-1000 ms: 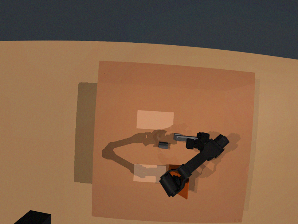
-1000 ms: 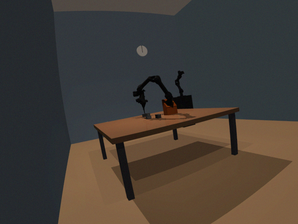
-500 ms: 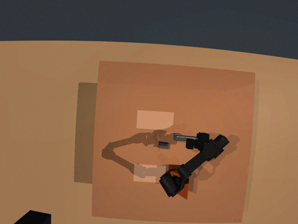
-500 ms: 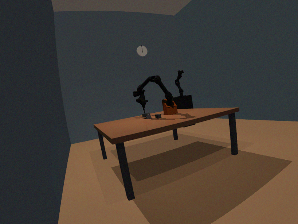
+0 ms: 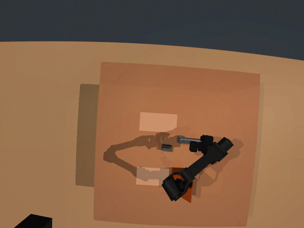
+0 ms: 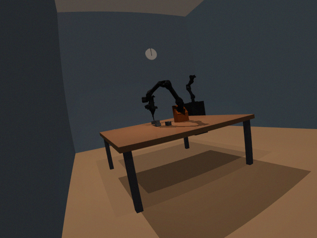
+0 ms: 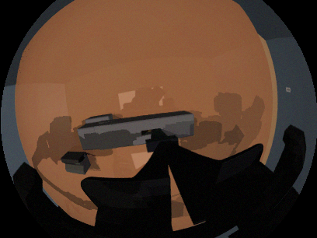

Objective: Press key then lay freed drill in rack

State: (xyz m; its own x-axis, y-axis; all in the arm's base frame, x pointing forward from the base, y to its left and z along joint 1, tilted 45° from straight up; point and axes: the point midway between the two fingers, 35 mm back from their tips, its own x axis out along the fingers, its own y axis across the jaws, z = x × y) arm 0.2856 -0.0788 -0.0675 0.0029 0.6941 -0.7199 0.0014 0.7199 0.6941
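My gripper tip is 7 cm above the drill and 6 cm to the right of it. Also, from my gripper tip: dark block 21 cm to the left, 10 cm below, 8 cm behind.
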